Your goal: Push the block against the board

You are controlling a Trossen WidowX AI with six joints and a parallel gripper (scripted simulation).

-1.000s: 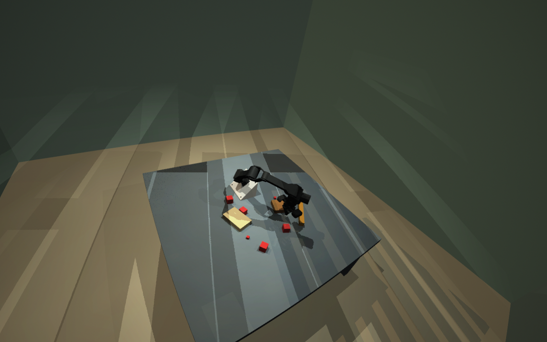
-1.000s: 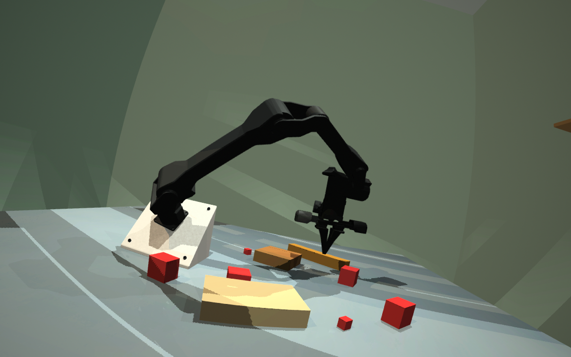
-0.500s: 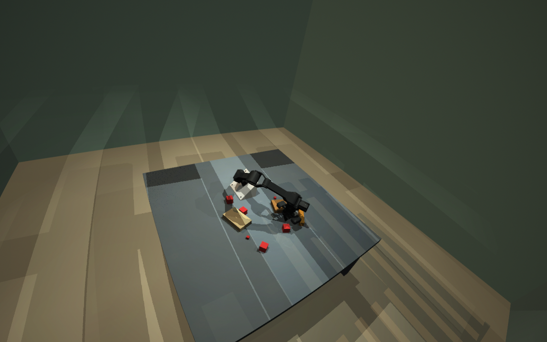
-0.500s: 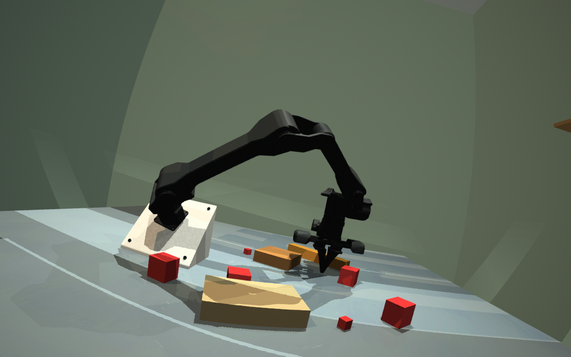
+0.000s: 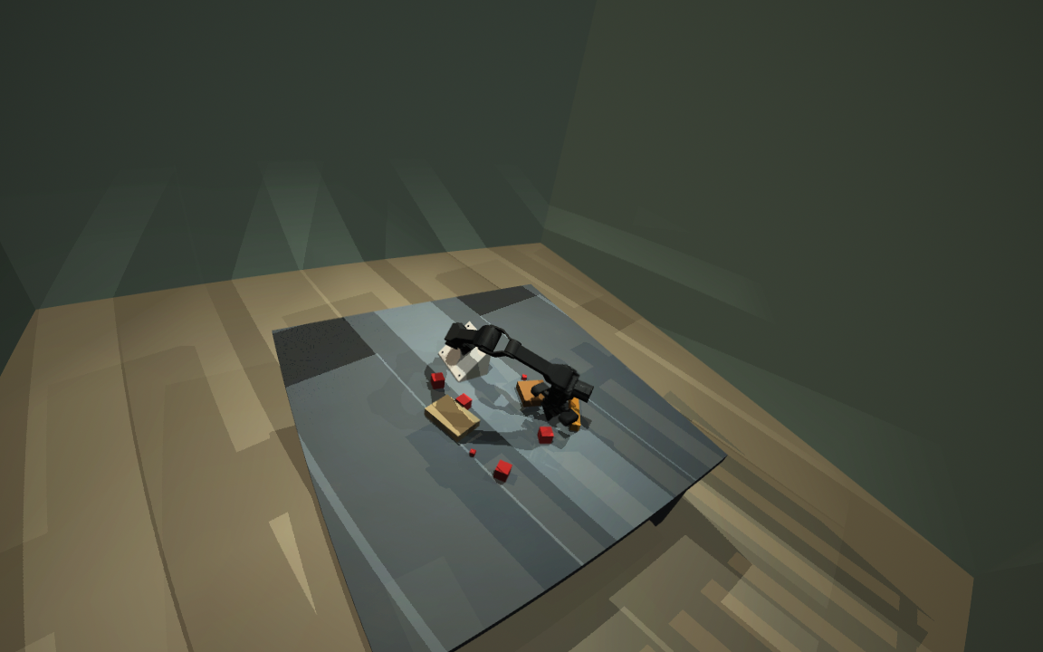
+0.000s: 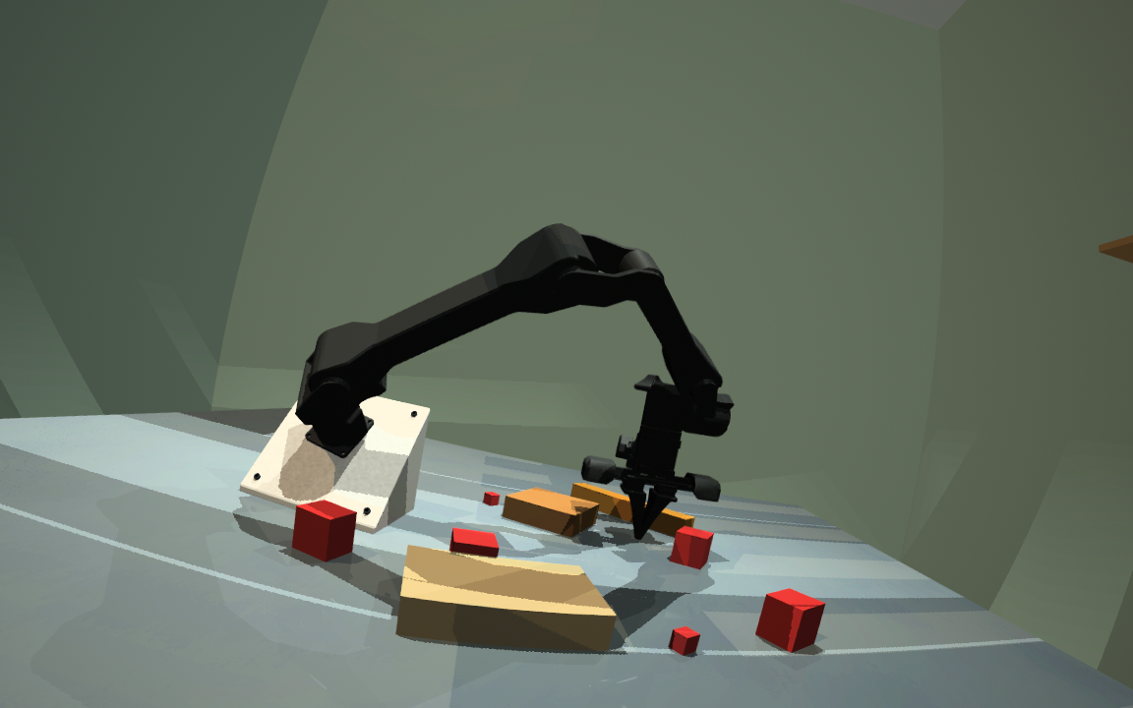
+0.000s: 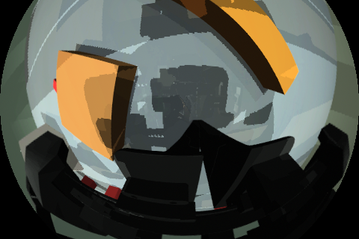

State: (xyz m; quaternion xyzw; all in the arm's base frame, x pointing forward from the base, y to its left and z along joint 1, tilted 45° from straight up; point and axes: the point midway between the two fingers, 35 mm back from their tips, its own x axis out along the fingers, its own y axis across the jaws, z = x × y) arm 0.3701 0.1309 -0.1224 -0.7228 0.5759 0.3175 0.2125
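My gripper tip is 12 cm past the square block and 1 cm below it. The rest, counted from my gripper tip: tan board (9 cm behind, 32 cm to the right, 1 cm above); then orange bar (2 cm behind, 12 cm to the left, 1 cm above).
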